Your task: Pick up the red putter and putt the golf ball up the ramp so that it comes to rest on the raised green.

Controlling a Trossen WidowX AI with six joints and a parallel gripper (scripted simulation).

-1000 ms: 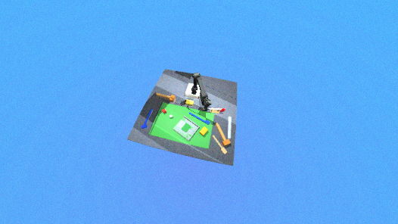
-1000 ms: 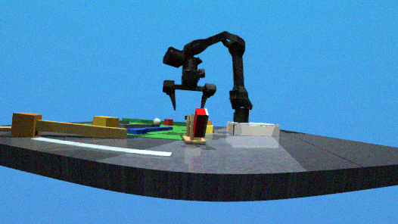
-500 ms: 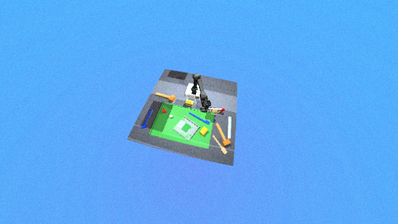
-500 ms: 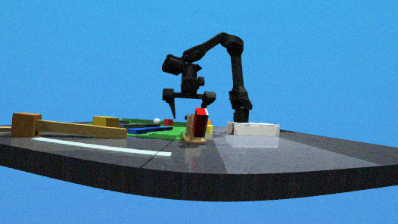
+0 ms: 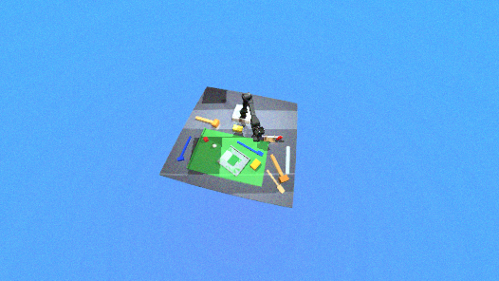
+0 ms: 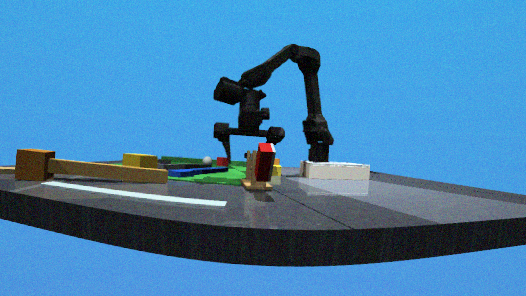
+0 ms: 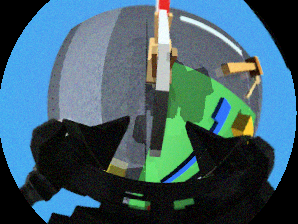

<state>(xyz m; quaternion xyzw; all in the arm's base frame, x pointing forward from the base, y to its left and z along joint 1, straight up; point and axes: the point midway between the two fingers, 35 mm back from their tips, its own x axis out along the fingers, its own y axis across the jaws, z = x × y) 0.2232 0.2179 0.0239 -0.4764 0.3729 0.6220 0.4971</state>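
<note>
Now: gripper tip 3 cm past the red putter, 11 cm to the right of it and 2 cm below it. Also, from my gripper tip: white bar: 14 cm ahead, 36 cm to the left, 4 cm below; wooden rack: 3 cm behind, 13 cm to the left, 1 cm below; yellow block: 29 cm ahead, 5 cm to the left, 2 cm below.
</note>
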